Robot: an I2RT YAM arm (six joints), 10 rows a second.
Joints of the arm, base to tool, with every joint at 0 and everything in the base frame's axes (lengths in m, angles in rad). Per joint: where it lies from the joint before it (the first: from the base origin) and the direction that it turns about. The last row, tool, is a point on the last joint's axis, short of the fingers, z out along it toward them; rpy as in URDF.
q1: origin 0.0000 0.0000 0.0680 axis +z
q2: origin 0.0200 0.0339 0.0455 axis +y
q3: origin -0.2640 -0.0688 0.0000 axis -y
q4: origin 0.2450 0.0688 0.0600 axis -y
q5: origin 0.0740 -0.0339 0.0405 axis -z
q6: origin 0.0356 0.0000 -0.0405 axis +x
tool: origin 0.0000 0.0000 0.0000 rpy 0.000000 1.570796 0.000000
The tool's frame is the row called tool.
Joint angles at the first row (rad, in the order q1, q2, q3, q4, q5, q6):
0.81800, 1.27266, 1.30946, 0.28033, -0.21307, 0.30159
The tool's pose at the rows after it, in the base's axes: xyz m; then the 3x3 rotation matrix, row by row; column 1 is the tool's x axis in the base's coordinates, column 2 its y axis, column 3 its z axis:
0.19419, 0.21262, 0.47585; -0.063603, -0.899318, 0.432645; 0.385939, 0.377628, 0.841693; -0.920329, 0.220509, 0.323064
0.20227, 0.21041, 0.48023; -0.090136, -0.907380, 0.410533; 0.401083, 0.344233, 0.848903; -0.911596, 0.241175, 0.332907
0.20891, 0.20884, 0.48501; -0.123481, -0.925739, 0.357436; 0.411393, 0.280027, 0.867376; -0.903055, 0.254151, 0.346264
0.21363, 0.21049, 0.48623; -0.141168, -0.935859, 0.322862; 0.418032, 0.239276, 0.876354; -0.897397, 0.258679, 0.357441
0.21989, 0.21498, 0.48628; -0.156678, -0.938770, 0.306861; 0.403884, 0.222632, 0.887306; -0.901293, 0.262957, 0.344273
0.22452, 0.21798, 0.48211; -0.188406, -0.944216, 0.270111; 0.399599, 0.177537, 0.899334; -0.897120, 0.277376, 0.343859
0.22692, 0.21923, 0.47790; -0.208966, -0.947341, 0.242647; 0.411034, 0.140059, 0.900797; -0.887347, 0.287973, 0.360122
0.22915, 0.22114, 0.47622; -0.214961, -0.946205, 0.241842; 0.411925, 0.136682, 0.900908; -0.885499, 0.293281, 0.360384
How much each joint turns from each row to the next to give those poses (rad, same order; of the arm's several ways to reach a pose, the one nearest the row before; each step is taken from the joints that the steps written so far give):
-0.02190, 0.00794, 0.02453, 0.00946, -0.07029, 0.03314
-0.03100, 0.02126, 0.02666, 0.01156, -0.05081, 0.04679
-0.02837, 0.02249, 0.02614, 0.02408, -0.07985, 0.05572
-0.01115, 0.02082, 0.01272, 0.02993, -0.04311, 0.03279
-0.00527, 0.02875, 0.02725, -0.00892, -0.02593, 0.00738
-0.00698, 0.01850, -0.00521, 0.03370, -0.04437, 0.03740
-0.00454, 0.00901, -0.02001, 0.05695, -0.02634, 0.04000
-0.00008, 0.00945, 0.00073, 0.00928, -0.00079, 0.00667

